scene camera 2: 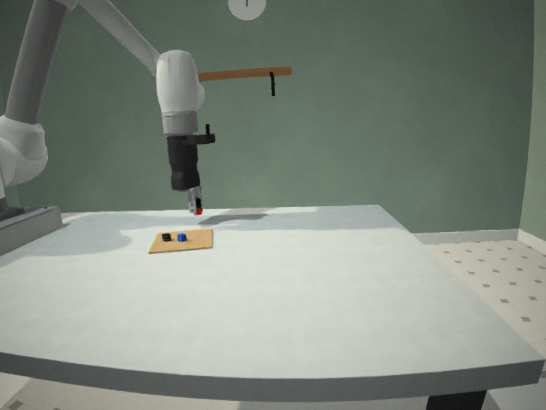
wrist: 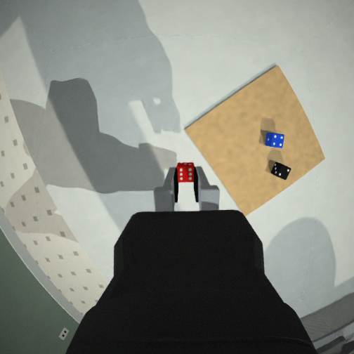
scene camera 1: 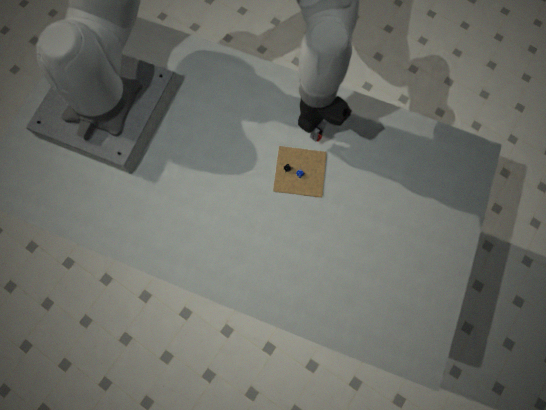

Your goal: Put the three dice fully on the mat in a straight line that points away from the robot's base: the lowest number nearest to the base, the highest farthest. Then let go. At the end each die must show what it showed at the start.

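Where they show: gripper, between the fingertips: (scene camera 2: 196, 212) (scene camera 1: 316, 136); arm's base, origin of its link: (scene camera 1: 103, 101).
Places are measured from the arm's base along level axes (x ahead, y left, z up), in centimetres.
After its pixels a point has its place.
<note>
My gripper (scene camera 1: 317, 133) @[z -2.1, x 61.5, y 8.7 cm] (scene camera 2: 195, 204) @[z -2.1, x 61.5, y 8.7 cm] (wrist: 185, 177) is shut on the red die (scene camera 1: 320, 136) @[z -1.0, x 62.7, y 8.4 cm] (scene camera 2: 198, 212) @[z -1.9, x 62.4, y 7.5 cm] (wrist: 186, 173) and holds it a little above the table, outside the mat. The red die shows six pips towards the wrist camera. The tan square mat (scene camera 1: 312, 187) @[z -6.2, x 64.7, y -5.1 cm] (scene camera 2: 200, 244) @[z -6.1, x 65.1, y -5.4 cm] (wrist: 235, 130) carries the blue die (scene camera 1: 300, 174) @[z -4.6, x 60.4, y -3.0 cm] (scene camera 2: 182, 237) @[z -5.1, x 60.5, y -3.3 cm] (wrist: 275, 140) and the black die (scene camera 1: 287, 168) @[z -4.6, x 56.3, y -2.3 cm] (scene camera 2: 166, 237) @[z -5.1, x 56.5, y -2.7 cm] (wrist: 281, 171). The black one is nearer the base, with a small gap between them. The blue die shows four on top; the black die's pips are hard to read.
The robot's base plate (scene camera 1: 107, 145) @[z 0.0, x 6.8, y -12.3 cm] (scene camera 2: 37, 225) @[z -3.1, x 15.3, y 4.8 cm] stands at the left end of the grey-white table (scene camera 1: 280, 260) @[z -6.6, x 62.0, y -27.7 cm] (scene camera 2: 300, 300) @[z -6.5, x 84.9, y -30.5 cm] (wrist: 220, 45). The arm's shadow falls on the table beside the mat. A wooden rail (scene camera 2: 240, 74) with a black hook is on the wall behind.
</note>
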